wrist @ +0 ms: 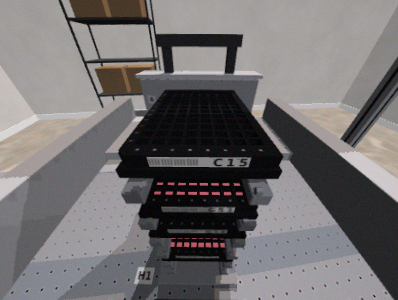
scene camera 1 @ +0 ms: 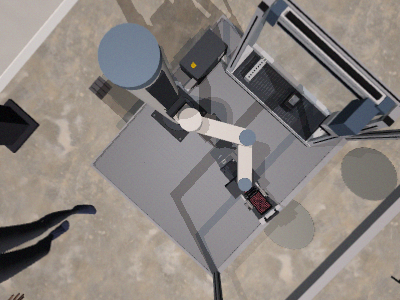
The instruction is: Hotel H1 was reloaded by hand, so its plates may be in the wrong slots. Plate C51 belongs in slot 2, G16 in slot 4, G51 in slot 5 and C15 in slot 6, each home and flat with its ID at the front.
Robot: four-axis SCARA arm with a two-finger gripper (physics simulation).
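Places are measured from the arm's base along level axes (x right, y ahead, z up), in centimetres.
Pixels of known places: gripper, between the fingertips: [wrist: 199, 110] [scene camera 1: 259, 201].
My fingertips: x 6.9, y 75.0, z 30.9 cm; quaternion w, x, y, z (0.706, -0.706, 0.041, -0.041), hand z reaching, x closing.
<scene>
For each thing: its top centre in the pictures, then the offset to it from my fingertips. "spot": a spot on its surface instead.
- Plate C15, centre of its top: [wrist: 199, 108] [scene camera 1: 260, 203] dx +0.1, dy +1.0, dz -0.2 cm
- plate with pink wells, centre of its top: [wrist: 198, 150] dx +0.1, dy +1.0, dz -4.7 cm
- dark plate, centre of its top: [wrist: 198, 174] dx +0.1, dy +1.0, dz -8.2 cm
- pink-welled plate, centre of its top: [wrist: 198, 206] dx +0.0, dy +1.0, dz -15.3 cm
- dark box, a spot on its surface: [scene camera 1: 210, 50] spot: dx -51.7, dy -85.0, dz -18.1 cm
- hotel's top handle, a spot on its surface: [wrist: 199, 40] spot: dx +1.0, dy +8.3, dz +4.5 cm
- H1 label, a spot on its surface: [wrist: 144, 275] spot: dx -10.4, dy -3.3, dz -29.5 cm
Plate C15 [scene camera 1: 260, 203] [wrist: 195, 162] is between the fingers of my gripper [scene camera 1: 257, 198] [wrist: 199, 110], which is shut on it. It looks flat, with its ID at the front, over the upper end of hotel H1 [scene camera 1: 270, 215] [wrist: 257, 192]. Whether it touches the top pair of brackets cannot be told. Below it in the wrist view, a plate with pink wells [wrist: 198, 193] has a blurred ID ending in 51. Under that lie a dark plate [wrist: 197, 232] and another pink-welled plate [wrist: 198, 245], both with unreadable IDs. From above, C15 hides the lower plates.
In the scene view, a dark box [scene camera 1: 210, 50] stands near the arm base, and a framed station with a black deck [scene camera 1: 272, 90] stands at the upper right. The hotel's top handle [wrist: 199, 40] rises behind C15. The H1 label [wrist: 144, 275] is at lower left in the wrist view.
</scene>
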